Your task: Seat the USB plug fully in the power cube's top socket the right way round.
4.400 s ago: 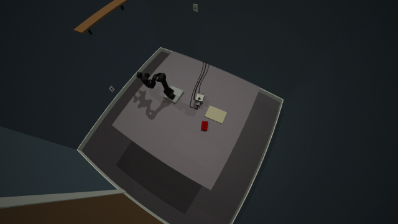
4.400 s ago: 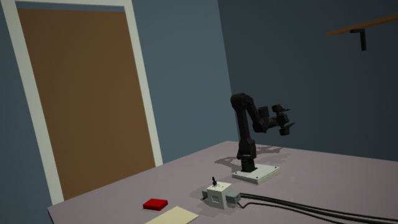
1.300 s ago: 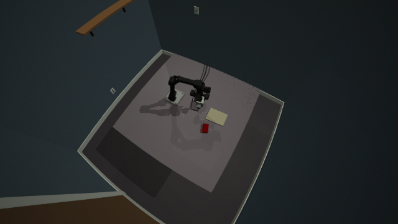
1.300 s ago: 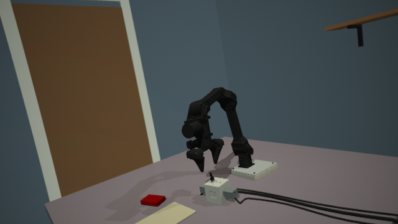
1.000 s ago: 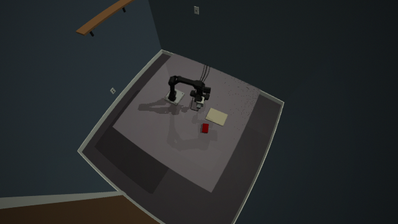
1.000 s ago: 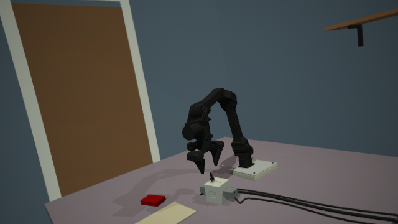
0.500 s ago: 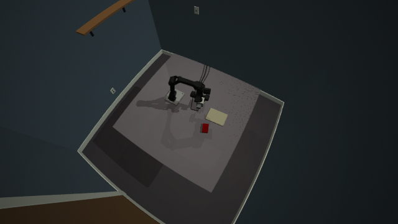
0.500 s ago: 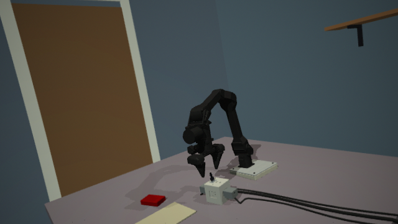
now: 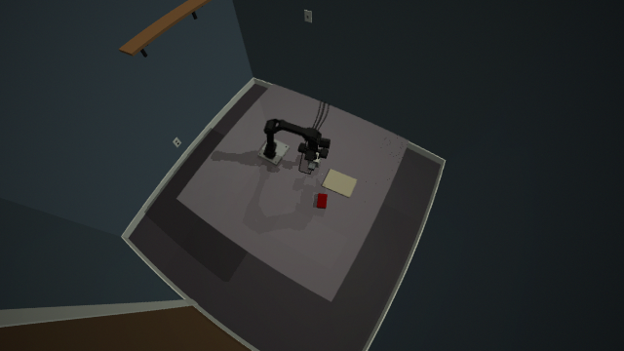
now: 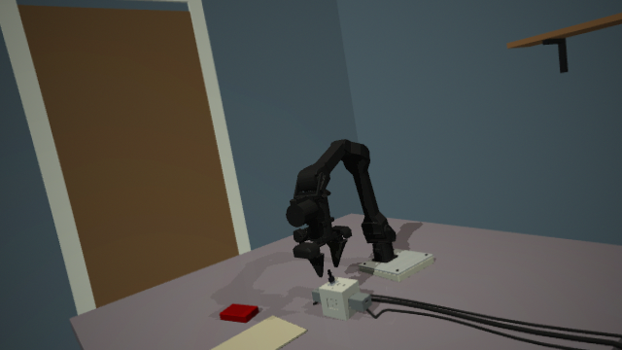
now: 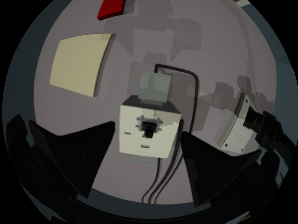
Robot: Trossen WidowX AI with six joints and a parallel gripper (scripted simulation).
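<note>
My gripper tip is 2 cm above the USB plug. Also, from my gripper tip: red block (17 cm ahead, 22 cm to the right, 10 cm below); then flat beige pad (22 cm ahead, 5 cm to the right, 10 cm below).
</note>
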